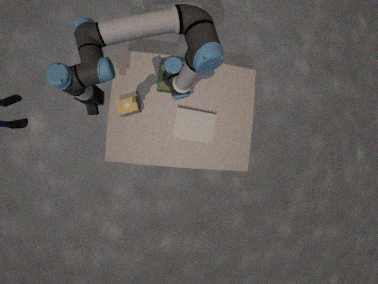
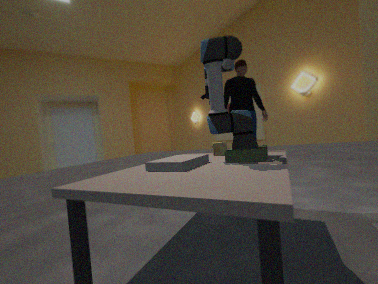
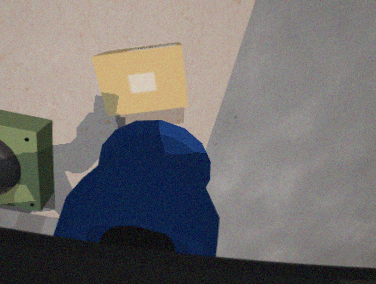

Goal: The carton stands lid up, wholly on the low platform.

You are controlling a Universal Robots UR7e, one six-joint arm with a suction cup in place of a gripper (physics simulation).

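Pixels of known places: hand at its tool point: (image 3: 154,172); arm's base at its link origin: (image 2: 244,148).
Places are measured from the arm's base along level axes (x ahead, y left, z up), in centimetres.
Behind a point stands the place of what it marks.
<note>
The yellow carton (image 1: 127,105) @(x 23.3, y -32.2, z 3.0 cm) (image 2: 219,149) @(x 21.7, y -25.3, z -2.2 cm) (image 3: 140,80) @(x 23.7, y -32.3, z 2.9 cm) stands on the beige table (image 1: 232,146) @(x 52.0, y 52.0, z -7.1 cm) (image 2: 213,186) @(x 4.5, y 60.2, z -7.0 cm) (image 3: 44,45) @(x 25.4, y -11.5, z -7.0 cm) near its left edge, with a white label on its upper face. The low grey platform (image 1: 193,125) @(x 35.9, y 17.2, z -2.2 cm) (image 2: 176,162) @(x 29.7, y 35.0, z -2.4 cm) lies to its right, apart from it, with nothing on it. My gripper (image 1: 92,108) (image 3: 142,183), a blue suction cup, hangs high above the table's left edge, beside the carton and not touching it. It holds nothing.
The arm's green base mount (image 1: 161,80) @(x 2.6, y -8.5, z 0.0 cm) (image 2: 245,155) @(x -1.1, y 10.5, z -3.3 cm) (image 3: 25,162) @(x 1.5, y -8.8, z 0.1 cm) sits at the table's back. A person (image 2: 242,91) stands beyond the table; their feet (image 1: 11,99) show at the left. Floor surrounds the table.
</note>
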